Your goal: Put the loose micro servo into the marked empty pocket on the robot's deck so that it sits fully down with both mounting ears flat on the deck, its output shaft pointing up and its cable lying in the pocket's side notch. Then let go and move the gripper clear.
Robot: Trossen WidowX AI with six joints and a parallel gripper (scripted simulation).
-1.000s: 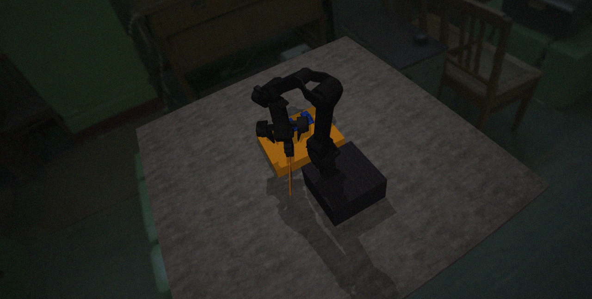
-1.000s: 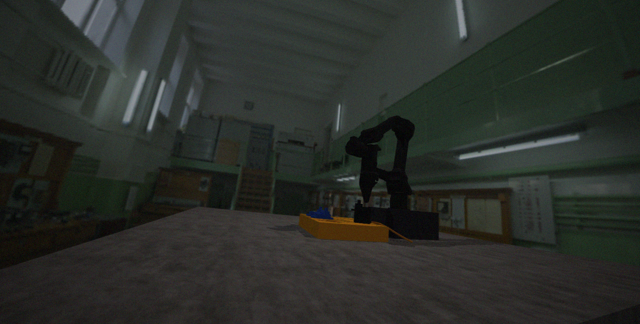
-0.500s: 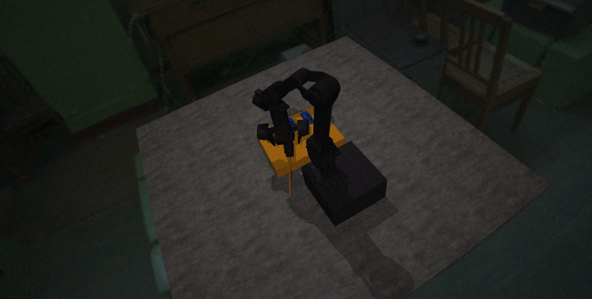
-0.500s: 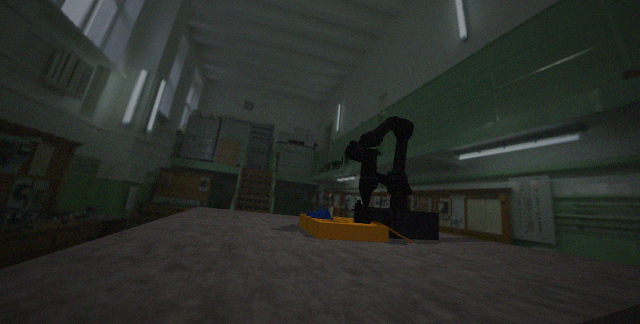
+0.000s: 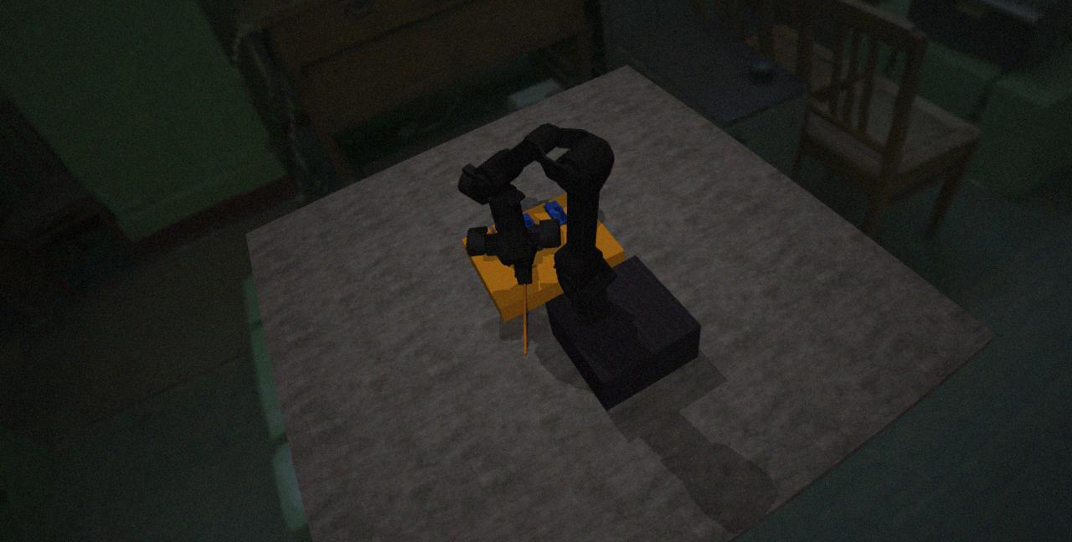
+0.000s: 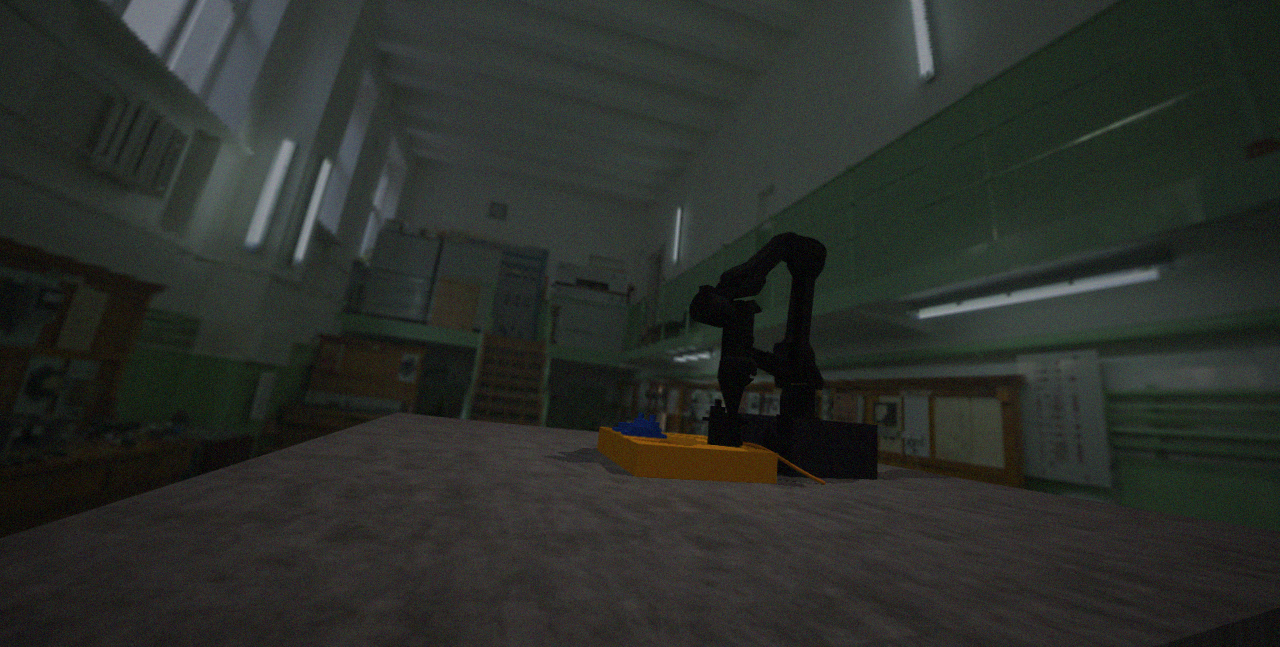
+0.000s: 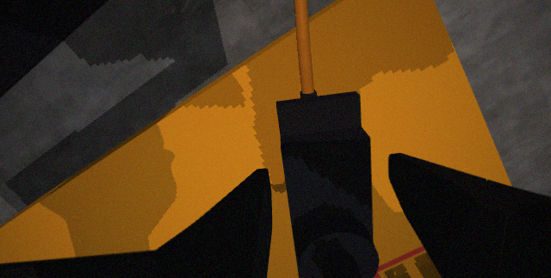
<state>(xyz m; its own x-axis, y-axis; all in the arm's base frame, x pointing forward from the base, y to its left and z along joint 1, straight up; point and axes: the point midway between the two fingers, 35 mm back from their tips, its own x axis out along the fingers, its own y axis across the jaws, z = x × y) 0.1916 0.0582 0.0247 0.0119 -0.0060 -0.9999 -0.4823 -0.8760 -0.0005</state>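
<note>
Now: gripper tip 30 mm short of the deck, 70 mm to the left of it and 70 mm above it.
</note>
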